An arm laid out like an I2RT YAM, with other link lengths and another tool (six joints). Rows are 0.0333 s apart.
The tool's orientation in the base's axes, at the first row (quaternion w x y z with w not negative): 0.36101, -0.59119, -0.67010, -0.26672
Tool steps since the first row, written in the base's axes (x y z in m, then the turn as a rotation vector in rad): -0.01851, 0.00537, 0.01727, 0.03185, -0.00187, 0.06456; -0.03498, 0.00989, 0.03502, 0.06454, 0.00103, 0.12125; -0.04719, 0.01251, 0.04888, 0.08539, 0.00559, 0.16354; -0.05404, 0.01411, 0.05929, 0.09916, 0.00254, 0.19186; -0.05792, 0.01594, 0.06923, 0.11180, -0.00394, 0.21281
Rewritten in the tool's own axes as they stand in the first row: 0.01777, -0.01858, -0.00298, 0.04919, 0.02659, -0.04538; 0.03533, -0.03531, -0.00726, 0.09492, 0.05531, -0.08246; 0.04847, -0.04788, -0.01142, 0.13061, 0.07364, -0.10764; 0.05803, -0.05510, -0.01523, 0.15085, 0.08475, -0.12927; 0.06722, -0.05932, -0.01908, 0.16320, 0.09472, -0.14899
